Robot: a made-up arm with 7 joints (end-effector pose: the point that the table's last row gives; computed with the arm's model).
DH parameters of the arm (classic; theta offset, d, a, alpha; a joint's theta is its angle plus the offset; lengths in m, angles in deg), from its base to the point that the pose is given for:
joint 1: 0 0.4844 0 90
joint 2: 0 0.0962 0 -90
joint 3: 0 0.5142 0.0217 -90
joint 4: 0 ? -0.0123 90
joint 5: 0 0.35 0 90
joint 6: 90 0.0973 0.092 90
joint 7: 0 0.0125 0 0
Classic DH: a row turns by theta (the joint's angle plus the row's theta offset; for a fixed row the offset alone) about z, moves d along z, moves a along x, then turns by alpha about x.
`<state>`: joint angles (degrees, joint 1 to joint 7).
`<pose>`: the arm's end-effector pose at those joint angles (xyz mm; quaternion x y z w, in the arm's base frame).
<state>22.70 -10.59 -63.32 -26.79 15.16 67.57 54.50</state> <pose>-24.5 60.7 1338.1 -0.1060 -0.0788 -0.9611 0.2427</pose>
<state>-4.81 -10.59 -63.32 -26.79 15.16 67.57 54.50</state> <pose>6.3 65.1 1338.1 -0.1217 -0.0513 -0.9912 0.0072</pose>
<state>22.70 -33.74 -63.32 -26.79 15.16 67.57 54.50</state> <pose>285.1 190.2 1269.0 -0.3005 -0.1067 -0.9158 0.2441</pose>
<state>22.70 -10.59 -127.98 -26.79 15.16 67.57 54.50</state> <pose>170.2 194.8 1294.8 0.1166 0.1072 0.9365 0.3127</pose>
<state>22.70 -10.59 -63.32 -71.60 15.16 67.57 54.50</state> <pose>-189.4 147.1 1094.8 0.1239 -0.3825 -0.8846 0.2362</pose>
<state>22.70 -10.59 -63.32 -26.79 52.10 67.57 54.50</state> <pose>29.7 10.6 1368.8 -0.2012 -0.1350 -0.8245 0.5113</pose>
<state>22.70 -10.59 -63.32 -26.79 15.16 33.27 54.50</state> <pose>4.3 60.5 1384.7 -0.3241 0.1139 -0.9191 0.1930</pose>
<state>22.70 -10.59 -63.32 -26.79 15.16 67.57 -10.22</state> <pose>-24.5 60.7 1338.1 0.0474 0.1233 0.9417 0.3094</pose>
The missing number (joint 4, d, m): 0.048
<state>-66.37 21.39 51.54 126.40 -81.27 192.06 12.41</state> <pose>131.6 71.8 960.3 -0.2774 -0.6759 -0.6646 0.1568</pose>
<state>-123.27 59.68 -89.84 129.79 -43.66 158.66 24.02</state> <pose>-131.1 522.4 708.9 -0.2507 -0.2947 0.2157 0.8965</pose>
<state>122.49 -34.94 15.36 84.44 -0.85 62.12 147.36</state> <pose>-351.9 613.4 774.2 -0.9475 0.1180 0.2681 0.1284</pose>
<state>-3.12 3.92 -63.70 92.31 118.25 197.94 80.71</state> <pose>173.3 -306.7 936.6 -0.8483 -0.1712 0.4946 0.0809</pose>
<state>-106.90 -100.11 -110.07 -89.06 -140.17 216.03 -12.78</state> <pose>-8.5 -387.6 241.1 -0.0580 -0.8299 0.2244 0.5075</pose>
